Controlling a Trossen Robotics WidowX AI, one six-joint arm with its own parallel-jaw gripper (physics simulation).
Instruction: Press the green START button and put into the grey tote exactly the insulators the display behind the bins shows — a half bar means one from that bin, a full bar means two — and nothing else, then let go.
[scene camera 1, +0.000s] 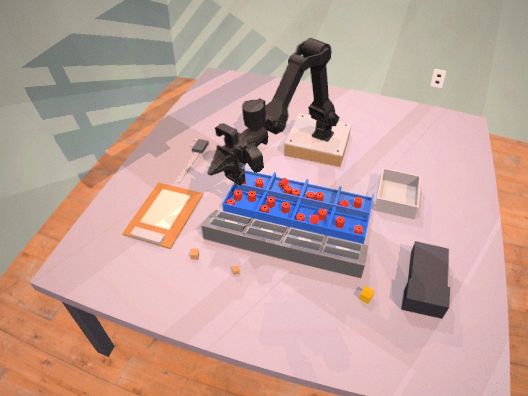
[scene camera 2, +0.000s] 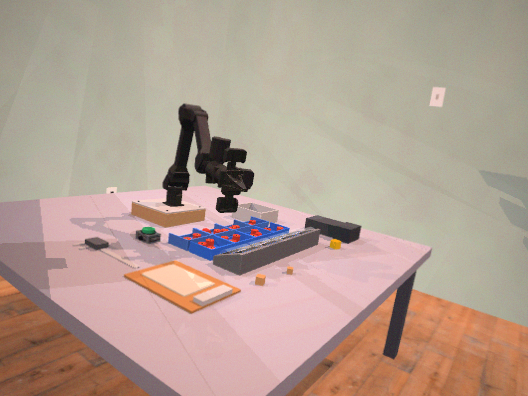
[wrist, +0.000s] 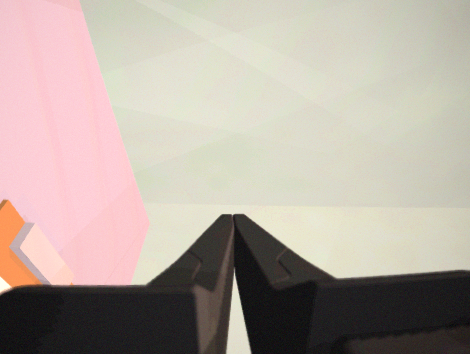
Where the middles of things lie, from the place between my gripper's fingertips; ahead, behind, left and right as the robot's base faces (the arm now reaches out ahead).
I see my gripper 390 mm past the grey tote (scene camera 1: 398, 194), 430 mm to the right of it and 200 mm above it. From my hand the other things lie so: dark box (scene camera 1: 426, 292) 100 mm behind, 600 mm to the left, 200 mm below.
